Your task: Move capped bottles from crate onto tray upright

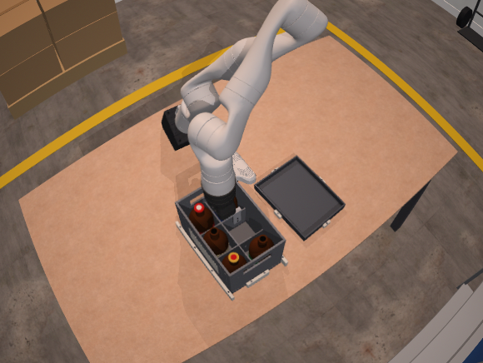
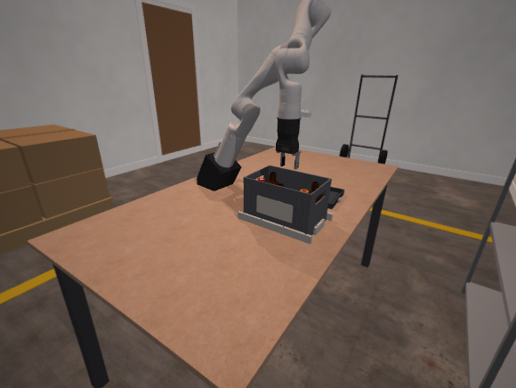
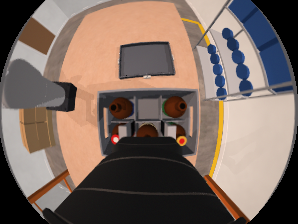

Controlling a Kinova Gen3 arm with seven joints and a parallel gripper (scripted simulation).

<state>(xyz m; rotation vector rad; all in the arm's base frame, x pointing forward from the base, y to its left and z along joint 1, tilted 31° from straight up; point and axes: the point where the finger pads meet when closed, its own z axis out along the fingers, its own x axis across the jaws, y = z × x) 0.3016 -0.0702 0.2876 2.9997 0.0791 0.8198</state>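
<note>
My hand is 9 cm past the bottle, 5 cm to the left of it and 15 cm above it. From my hand the other things lie so: dark tray: 2 cm behind, 28 cm to the left, 22 cm below; then dark grey crate: 1 cm to the right, 15 cm below.
</note>
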